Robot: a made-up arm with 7 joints. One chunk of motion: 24 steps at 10 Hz.
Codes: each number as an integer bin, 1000 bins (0 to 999) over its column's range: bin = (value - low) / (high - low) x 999, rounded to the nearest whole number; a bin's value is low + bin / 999 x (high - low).
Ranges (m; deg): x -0.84..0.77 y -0.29..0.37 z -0.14..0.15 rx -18..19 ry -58..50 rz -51..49
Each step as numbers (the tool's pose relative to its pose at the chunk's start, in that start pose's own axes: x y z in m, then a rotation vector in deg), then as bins.
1 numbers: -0.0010 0.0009 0.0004 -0.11 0.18 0.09
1 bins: 521 440 484 483 538 510
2 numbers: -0.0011 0.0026 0.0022 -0.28 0.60 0.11
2 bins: 521 443 490 478 542 511
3 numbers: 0.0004 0.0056 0.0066 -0.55 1.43 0.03
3 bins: 521 447 505 471 550 510
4 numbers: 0.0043 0.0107 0.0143 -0.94 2.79 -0.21
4 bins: 524 455 532 461 562 507
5 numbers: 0.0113 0.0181 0.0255 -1.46 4.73 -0.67
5 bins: 528 466 570 447 580 503
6 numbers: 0.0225 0.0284 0.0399 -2.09 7.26 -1.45
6 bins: 535 482 620 430 604 495
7 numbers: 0.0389 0.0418 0.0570 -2.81 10.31 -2.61
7 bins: 545 502 679 410 632 483
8 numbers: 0.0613 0.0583 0.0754 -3.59 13.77 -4.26
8 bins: 559 527 742 389 664 467
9 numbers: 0.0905 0.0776 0.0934 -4.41 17.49 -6.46
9 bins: 577 556 804 367 698 445
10 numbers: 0.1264 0.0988 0.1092 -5.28 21.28 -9.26
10 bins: 600 589 858 343 733 417
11 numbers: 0.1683 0.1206 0.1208 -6.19 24.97 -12.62
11 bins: 626 621 898 319 767 383
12 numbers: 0.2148 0.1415 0.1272 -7.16 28.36 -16.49
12 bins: 655 653 920 293 799 345
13 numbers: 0.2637 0.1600 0.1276 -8.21 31.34 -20.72
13 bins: 685 681 922 264 826 302
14 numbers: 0.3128 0.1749 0.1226 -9.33 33.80 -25.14
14 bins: 715 704 905 234 849 258
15 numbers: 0.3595 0.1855 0.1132 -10.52 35.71 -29.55
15 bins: 744 720 872 202 867 214
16 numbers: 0.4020 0.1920 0.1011 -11.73 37.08 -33.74
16 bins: 771 730 831 169 879 172
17 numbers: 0.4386 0.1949 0.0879 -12.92 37.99 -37.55
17 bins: 793 734 785 137 888 134
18 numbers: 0.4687 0.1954 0.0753 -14.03 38.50 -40.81
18 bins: 812 735 742 107 893 102
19 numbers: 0.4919 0.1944 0.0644 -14.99 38.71 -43.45
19 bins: 826 733 704 81 895 75
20 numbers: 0.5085 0.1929 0.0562 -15.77 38.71 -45.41
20 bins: 837 731 676 60 895 56
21 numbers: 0.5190 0.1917 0.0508 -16.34 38.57 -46.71
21 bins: 843 729 657 45 893 43
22 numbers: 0.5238 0.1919 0.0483 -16.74 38.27 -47.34
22 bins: 846 729 649 34 890 37
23 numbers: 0.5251 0.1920 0.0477 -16.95 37.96 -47.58
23 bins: 847 730 647 28 888 34
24 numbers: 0.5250 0.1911 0.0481 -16.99 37.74 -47.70
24 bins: 847 728 648 27 886 33
